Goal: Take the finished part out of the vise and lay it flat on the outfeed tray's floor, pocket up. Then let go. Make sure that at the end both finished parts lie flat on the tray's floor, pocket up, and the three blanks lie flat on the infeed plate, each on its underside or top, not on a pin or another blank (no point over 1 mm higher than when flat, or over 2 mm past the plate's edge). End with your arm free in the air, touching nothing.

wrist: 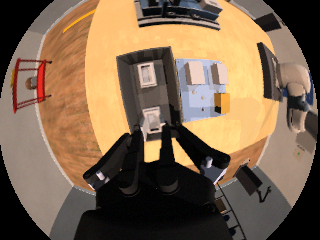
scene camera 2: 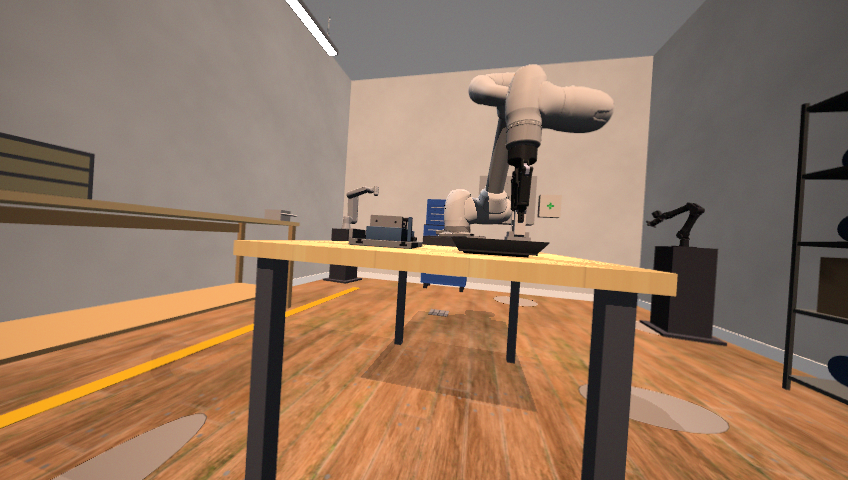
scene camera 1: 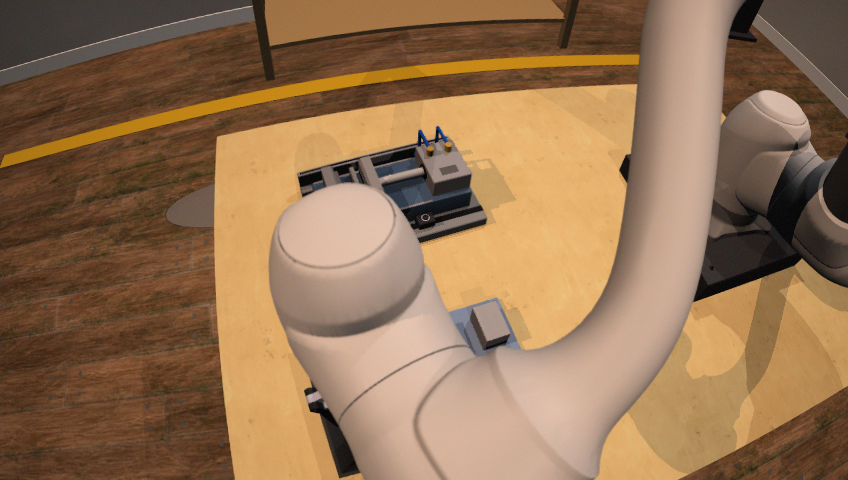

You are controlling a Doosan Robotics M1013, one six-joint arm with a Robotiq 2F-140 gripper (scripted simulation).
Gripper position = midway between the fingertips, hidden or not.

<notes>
I see my gripper (scene camera 2: 517, 235).
My gripper shows as well in the wrist view (wrist: 153, 121).
</notes>
